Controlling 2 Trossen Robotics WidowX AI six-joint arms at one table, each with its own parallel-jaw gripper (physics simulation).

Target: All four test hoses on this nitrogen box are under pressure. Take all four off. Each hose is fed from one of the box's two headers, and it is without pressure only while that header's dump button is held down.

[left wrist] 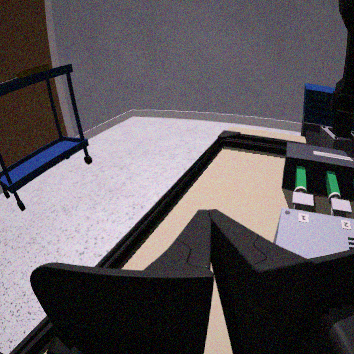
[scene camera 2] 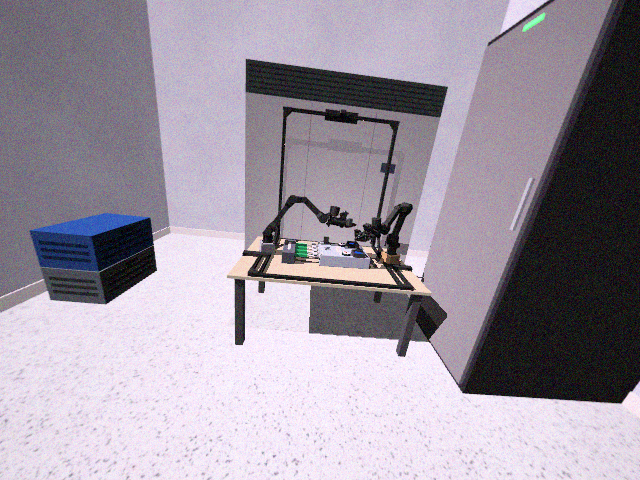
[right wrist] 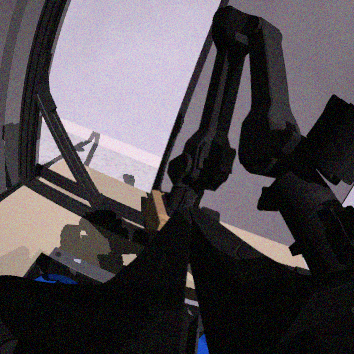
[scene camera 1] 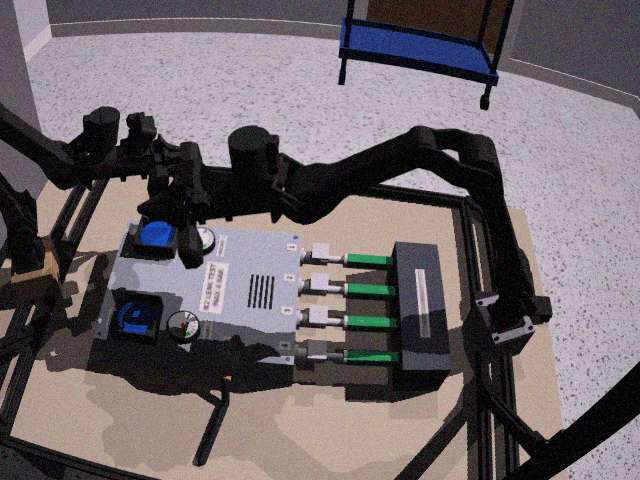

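Pixels of known places: left gripper, between the fingertips: [left wrist: 206,218] [scene camera 2: 354,239]; right gripper, between the fingertips: [scene camera 2: 356,225] [right wrist: 186,216] [scene camera 1: 137,209]; left arm's base, origin of its link: [scene camera 2: 390,253] [scene camera 1: 30,259]; right arm's base, origin of its link: [left wrist: 340,132] [scene camera 2: 267,241] [scene camera 1: 506,315].
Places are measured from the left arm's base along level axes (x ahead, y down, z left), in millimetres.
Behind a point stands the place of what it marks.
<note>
The pale nitrogen box [scene camera 1: 242,330] {z -263, x 390, y 4 mm} [scene camera 2: 336,256] {z -51, x 452, y 6 mm} [left wrist: 300,235] {z -100, x 494, y 4 mm} lies on the table. Four green hoses [scene camera 1: 368,259] {z -173, x 656, y 19 mm} [scene camera 1: 370,289] {z -238, x 631, y 19 mm} [scene camera 1: 370,322] {z -303, x 602, y 19 mm} [scene camera 1: 371,356] {z -367, x 576, y 19 mm} run from its numbered ports, through pale square couplings, to a dark block; all look attached. Two blue dump buttons [scene camera 1: 157,233] {z -26, x 289, y -12 mm} [scene camera 1: 135,315] {z -199, x 215, y -12 mm} sit in dark housings at the box's left end. My right gripper [scene camera 1: 139,209] {z -137, x 261, y -189 mm} [scene camera 2: 354,225] {z -137, x 261, y -189 mm} [right wrist: 186,216] {z -137, x 261, y -189 mm} is shut and empty, above the box near the upper button. My left gripper [scene camera 2: 356,236] {z 27, x 383, y -138 mm} [left wrist: 206,218] {z 27, x 383, y -138 mm} is shut and empty; in scene camera 1 the right gripper partly hides it.
Gauges [scene camera 1: 205,240] {z -69, x 377, y -11 mm} [scene camera 1: 183,325] {z -239, x 295, y -12 mm} sit beside the buttons; the upper is partly hidden. The dark block [scene camera 1: 423,310] {z -321, x 695, y 3 mm} [scene camera 2: 288,253] {z -176, x 755, y 10 mm} stands at the hoses' right end in scene camera 1. A thin black post with an orange tip [scene camera 1: 219,413] {z -374, x 310, y 70 mm} stands below the box. The two arms cross closely.
</note>
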